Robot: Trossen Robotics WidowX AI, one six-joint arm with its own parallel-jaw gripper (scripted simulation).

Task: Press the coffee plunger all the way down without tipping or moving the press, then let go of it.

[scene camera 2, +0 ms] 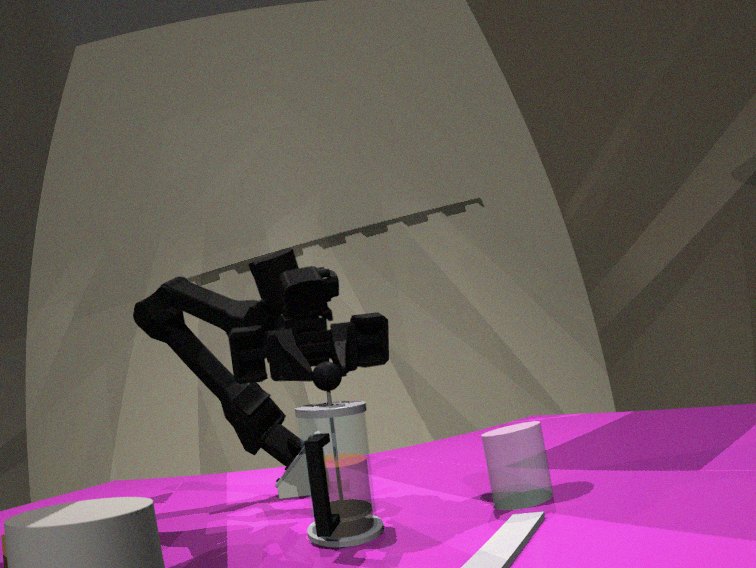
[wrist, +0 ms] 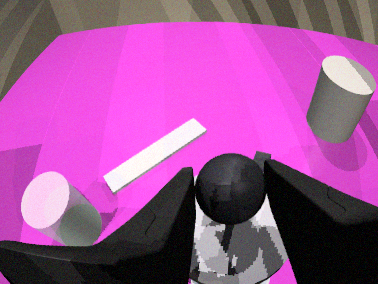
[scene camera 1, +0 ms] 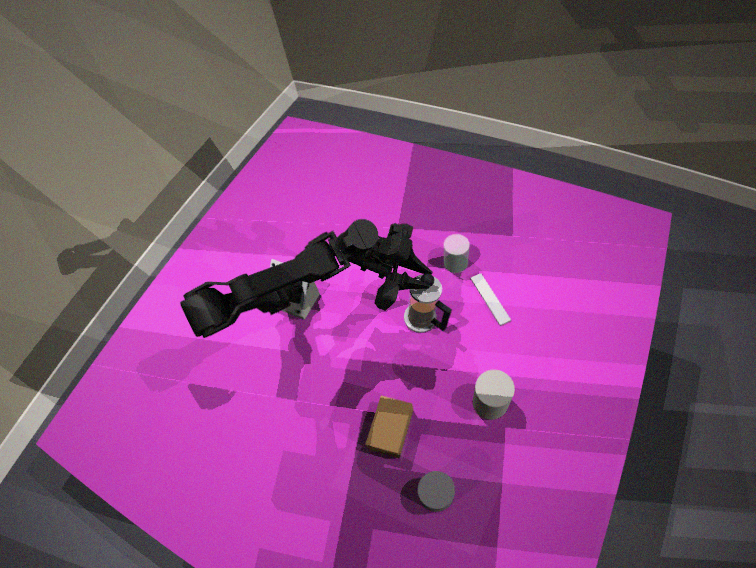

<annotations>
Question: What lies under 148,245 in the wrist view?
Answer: The gripper.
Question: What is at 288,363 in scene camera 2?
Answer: The gripper.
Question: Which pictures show the coffee press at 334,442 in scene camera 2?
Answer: Scene camera 2, the wrist view and scene camera 1: all of them.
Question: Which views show the pale cylinder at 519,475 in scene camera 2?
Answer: Scene camera 2, the wrist view and scene camera 1: all of them.
</annotations>
